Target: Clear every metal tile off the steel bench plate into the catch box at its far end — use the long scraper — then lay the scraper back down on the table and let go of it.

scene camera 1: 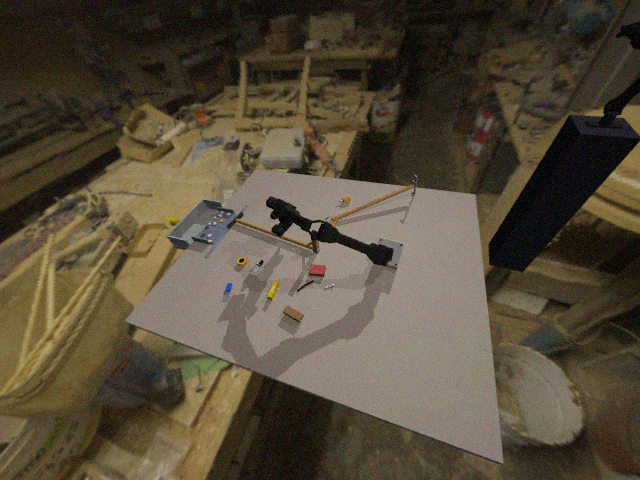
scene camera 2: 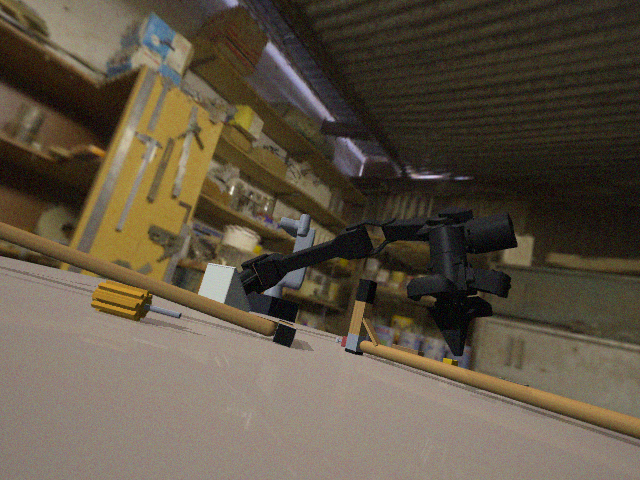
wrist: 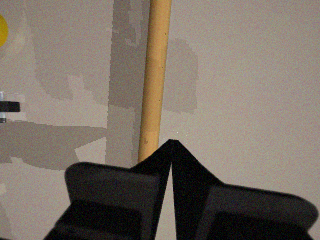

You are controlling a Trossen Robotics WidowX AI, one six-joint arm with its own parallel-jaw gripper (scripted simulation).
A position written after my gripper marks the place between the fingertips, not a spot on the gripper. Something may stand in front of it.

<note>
My gripper (scene camera 2: 457, 355) is shut and holds nothing. I also see an orange screwdriver (scene camera 2: 113, 298).
My gripper shows as well in the wrist view (wrist: 172, 144). The wrist view misses the orange screwdriver: it is out of frame.
</note>
